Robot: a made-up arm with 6 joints.
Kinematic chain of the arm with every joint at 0, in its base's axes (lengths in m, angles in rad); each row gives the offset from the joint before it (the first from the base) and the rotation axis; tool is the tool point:
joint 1: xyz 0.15 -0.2 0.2 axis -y
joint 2: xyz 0 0.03 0.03 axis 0.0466 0.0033 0.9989
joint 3: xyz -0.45 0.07 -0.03 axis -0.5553 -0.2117 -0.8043
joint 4: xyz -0.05 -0.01 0 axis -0.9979 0.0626 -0.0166
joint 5: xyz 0 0.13 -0.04 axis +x
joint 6: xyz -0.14 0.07 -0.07 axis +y
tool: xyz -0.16 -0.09 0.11
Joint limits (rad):
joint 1: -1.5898..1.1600
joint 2: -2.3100..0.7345
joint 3: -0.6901..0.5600
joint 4: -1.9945..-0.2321
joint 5: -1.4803..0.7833
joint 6: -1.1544..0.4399
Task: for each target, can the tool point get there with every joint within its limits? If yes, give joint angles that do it. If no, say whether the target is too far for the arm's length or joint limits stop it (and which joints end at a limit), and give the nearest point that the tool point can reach.
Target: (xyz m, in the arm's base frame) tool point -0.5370 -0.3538 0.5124
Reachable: yes | joints -0.1944 0.1738 -0.4700 -1.2415 -1.0318 0.1868
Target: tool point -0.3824 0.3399 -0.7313
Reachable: no: too far | nearest point -0.2585 0.2211 -0.5146 | short by 0.276 m
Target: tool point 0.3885 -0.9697 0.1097
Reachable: no: joint limits stop it (at a limit: joint 1, joint 2, joint 3, joint 4, joint 6) | nearest point 0.2821 -0.7559 0.5141 | short by 0.470 m
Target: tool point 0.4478 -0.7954 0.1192
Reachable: no: joint limits stop it (at a limit: joint 1, joint 2, joint 3, joint 4, joint 6) | nearest point 0.2950 -0.7548 0.5180 | short by 0.429 m
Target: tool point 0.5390 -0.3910 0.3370
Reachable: no: joint limits stop it (at a limit: joint 1, joint 3, joint 5, joint 6) | nearest point 0.3419 -0.7219 0.5895 | short by 0.461 m
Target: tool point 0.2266 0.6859 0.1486
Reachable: yes | joints -1.3001 -1.4468 -0.1565 -1.6714 -0.1504 -0.9021
